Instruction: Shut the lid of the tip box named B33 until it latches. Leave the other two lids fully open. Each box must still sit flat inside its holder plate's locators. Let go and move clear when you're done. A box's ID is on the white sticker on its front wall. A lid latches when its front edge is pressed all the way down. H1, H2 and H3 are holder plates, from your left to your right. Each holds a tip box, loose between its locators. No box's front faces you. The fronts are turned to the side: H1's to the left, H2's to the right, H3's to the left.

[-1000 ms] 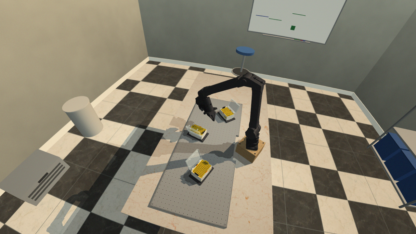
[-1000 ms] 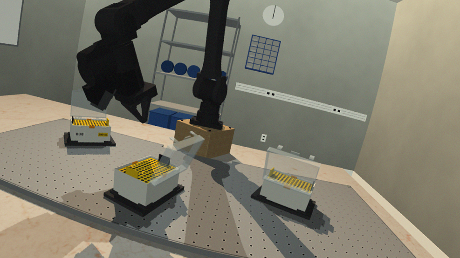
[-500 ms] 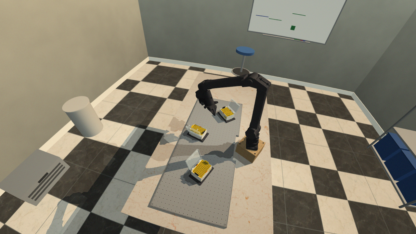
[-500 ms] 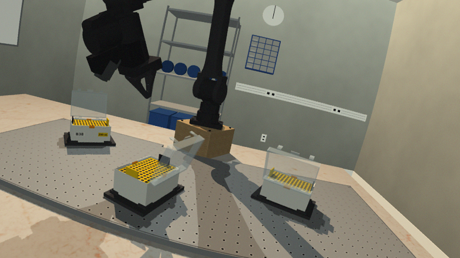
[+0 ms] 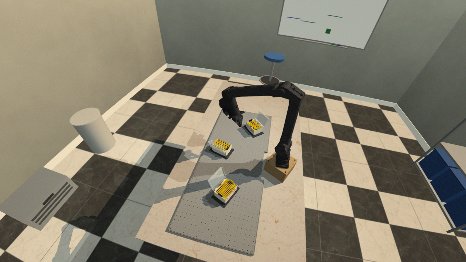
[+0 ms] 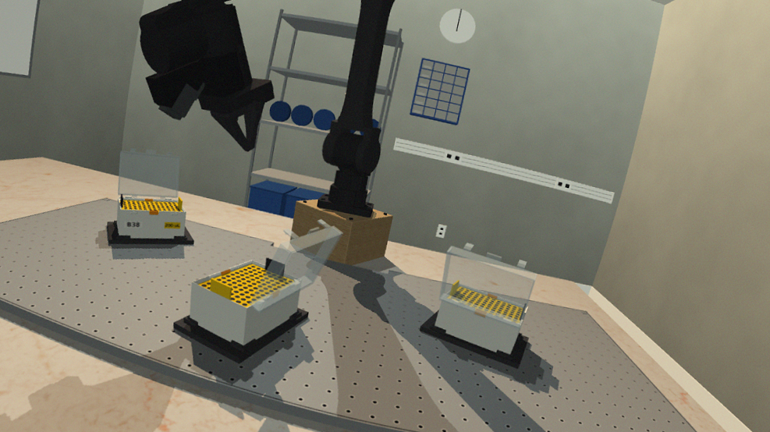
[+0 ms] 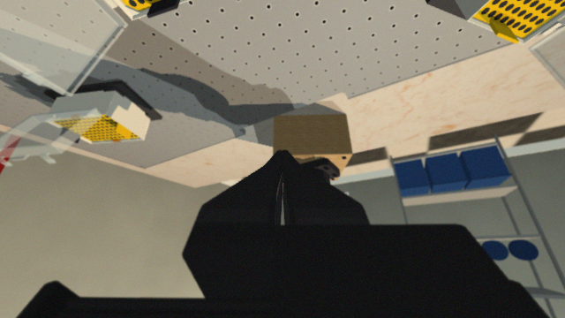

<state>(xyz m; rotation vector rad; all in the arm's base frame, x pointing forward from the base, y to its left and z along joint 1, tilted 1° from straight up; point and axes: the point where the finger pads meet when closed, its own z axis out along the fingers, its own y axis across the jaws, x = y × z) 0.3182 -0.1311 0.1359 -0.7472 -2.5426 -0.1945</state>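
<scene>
Now: hand 130 mm short of the tip box lid, 130 mm to the right of it and 110 mm above it. From my hand the other things lie so: tip box (110 mm behind, 220 mm to the right, 150 mm below).
</scene>
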